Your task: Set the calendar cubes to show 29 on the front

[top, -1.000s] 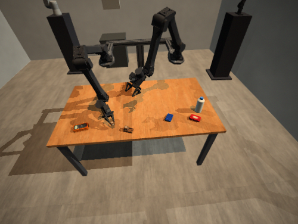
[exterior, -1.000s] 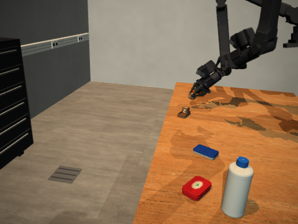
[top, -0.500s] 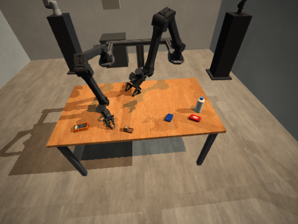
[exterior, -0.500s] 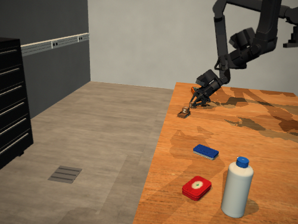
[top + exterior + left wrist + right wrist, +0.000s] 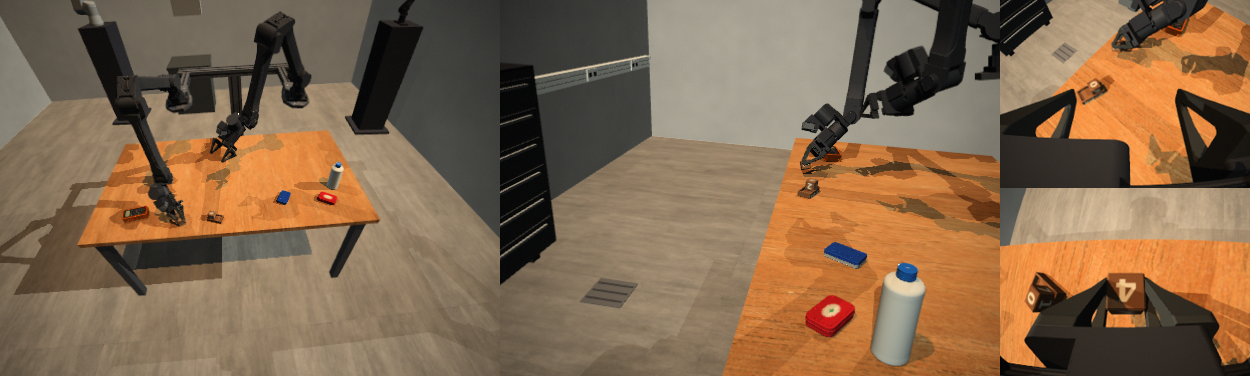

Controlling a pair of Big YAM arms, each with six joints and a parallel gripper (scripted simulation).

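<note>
My right gripper is now 10 mm past the cube and 10 mm above it. Round my right hand: brown calendar tray 170 mm to the left, 40 mm below, 40 mm behind; then red tin 780 mm to the left, 140 mm behind, 30 mm below; then blue block 540 mm to the left, 170 mm behind, 40 mm below.
</note>
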